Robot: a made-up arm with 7 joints.
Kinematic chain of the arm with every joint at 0, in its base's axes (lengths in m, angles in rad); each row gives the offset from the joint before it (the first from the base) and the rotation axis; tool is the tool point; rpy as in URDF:
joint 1: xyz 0 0 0.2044 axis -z
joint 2: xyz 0 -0.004 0.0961 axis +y
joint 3: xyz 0 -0.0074 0.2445 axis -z
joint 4: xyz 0 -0.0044 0.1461 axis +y
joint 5: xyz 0 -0.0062 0.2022 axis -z
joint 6: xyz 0 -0.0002 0.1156 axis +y
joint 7: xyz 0 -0.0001 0.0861 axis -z
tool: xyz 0 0 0 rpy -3.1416 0 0
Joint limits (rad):
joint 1: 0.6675..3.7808
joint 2: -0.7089..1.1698
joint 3: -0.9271..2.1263
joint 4: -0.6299..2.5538
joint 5: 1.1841..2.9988
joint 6: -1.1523..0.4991
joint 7: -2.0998..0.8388
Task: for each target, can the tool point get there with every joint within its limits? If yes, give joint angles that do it. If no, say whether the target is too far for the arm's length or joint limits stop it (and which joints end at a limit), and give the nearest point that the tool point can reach.
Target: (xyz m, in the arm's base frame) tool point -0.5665 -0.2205 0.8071
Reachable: yes | joints 2.7574 0.9633 0.1561 -0.1907 2.7736 -0.1003 -1.2979
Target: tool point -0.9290 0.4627 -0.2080
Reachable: no: too far | nearest point -0.5811 0.2894 0.1709 | short by 0.543 m
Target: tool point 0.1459 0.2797 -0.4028
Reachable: no: joint limits stop it (at a limit: joint 1, joint 2) | nearest point -0.1015 0.2473 0.0921 | short by 0.554 m
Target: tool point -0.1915 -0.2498 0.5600
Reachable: yes | joints 1.5793 -0.2304 0.5223 2.0475 2.5734 -0.1681 -0.5846
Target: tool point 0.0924 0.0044 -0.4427
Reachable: no: joint limits stop it (at a limit: joint 1, joint 2) | nearest point 0.1971 -0.1306 0.0696 | short by 0.540 m
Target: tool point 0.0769 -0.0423 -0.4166
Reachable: no: joint limits stop it (at a limit: joint 1, joint 2) | nearest point 0.1874 -0.1477 0.0676 | short by 0.508 m
